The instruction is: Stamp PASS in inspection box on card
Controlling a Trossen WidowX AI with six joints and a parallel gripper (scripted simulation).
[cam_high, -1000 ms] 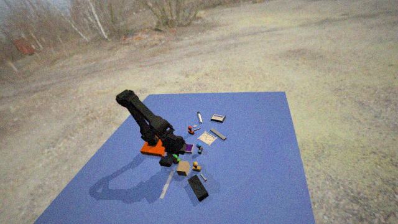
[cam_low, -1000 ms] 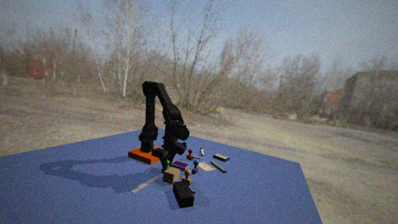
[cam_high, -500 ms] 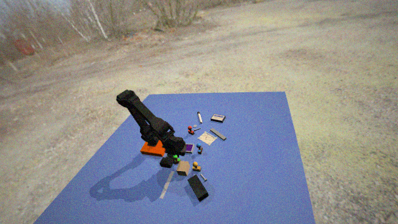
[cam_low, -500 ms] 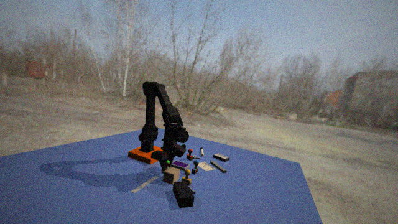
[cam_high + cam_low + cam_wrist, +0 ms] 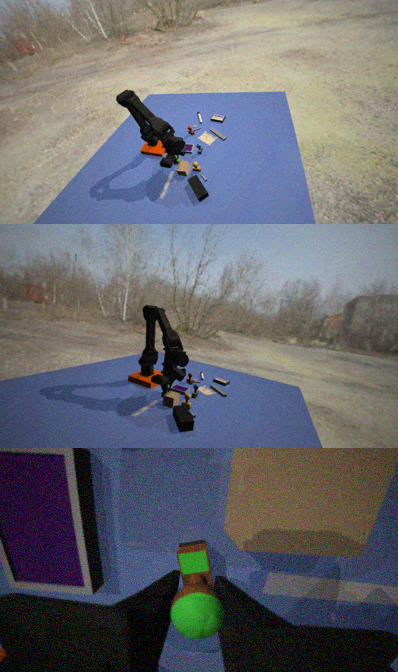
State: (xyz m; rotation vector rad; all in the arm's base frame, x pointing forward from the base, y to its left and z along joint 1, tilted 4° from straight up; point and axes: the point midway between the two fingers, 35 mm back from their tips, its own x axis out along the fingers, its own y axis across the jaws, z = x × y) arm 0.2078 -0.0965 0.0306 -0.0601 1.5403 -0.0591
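My gripper tip is now 2 cm short of the purple ink pad, 10 cm to the right of it and 2 cm above it. The rest, counted from my gripper tip: yellow-knobbed stamp: 13 cm ahead, 3 cm to the right; then green-knobbed stamp: right at my gripper tip; then tan box: 6 cm ahead, 4 cm to the right.
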